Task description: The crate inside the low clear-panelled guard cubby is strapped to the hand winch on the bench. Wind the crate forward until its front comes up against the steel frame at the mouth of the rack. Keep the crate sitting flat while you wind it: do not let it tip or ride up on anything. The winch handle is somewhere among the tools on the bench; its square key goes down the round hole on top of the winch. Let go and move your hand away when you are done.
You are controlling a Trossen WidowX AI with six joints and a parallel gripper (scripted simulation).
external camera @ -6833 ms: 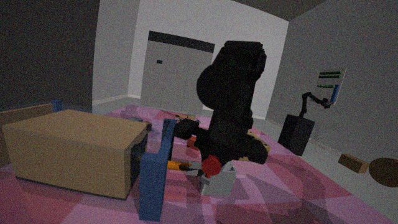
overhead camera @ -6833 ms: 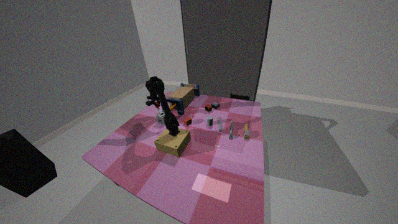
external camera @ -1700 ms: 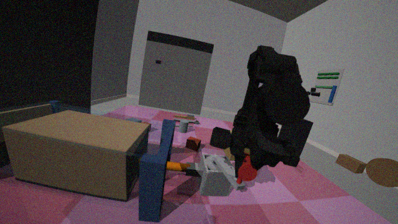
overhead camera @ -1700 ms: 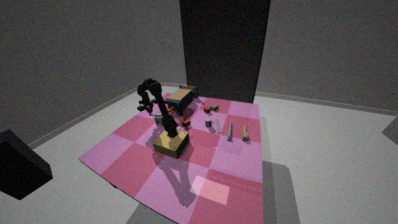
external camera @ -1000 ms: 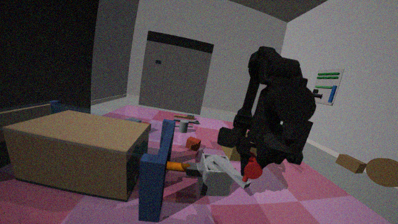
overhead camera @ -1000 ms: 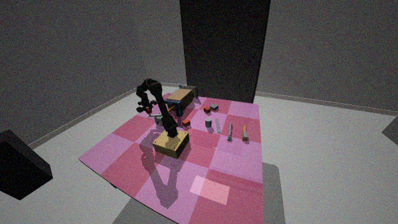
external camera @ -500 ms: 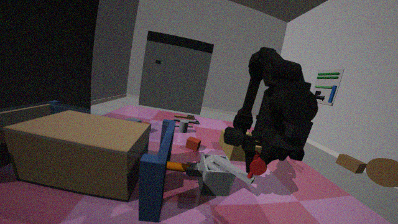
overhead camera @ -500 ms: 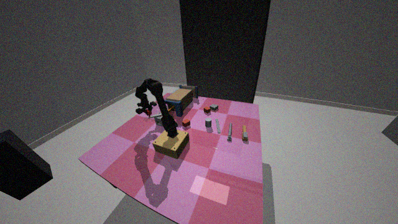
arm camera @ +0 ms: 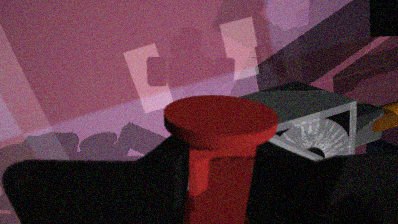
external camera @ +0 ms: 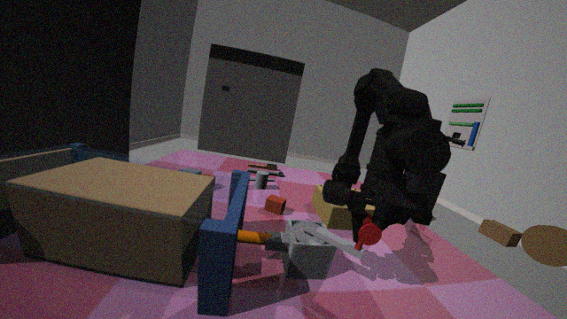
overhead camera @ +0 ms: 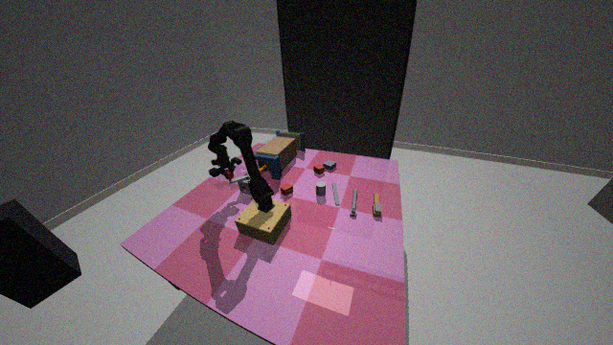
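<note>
The blue steel frame lies 24 cm ahead of my gripper tip, 2 cm to the right of it and 1 cm below it. From my gripper tip the other things lie so: red-knobbed winch handle: 3 cm ahead, 2 cm to the right, 1 cm below; then red knob: 2 cm above; then grey hand winch: 9 cm below, 7 cm ahead, 6 cm to the right.
</note>
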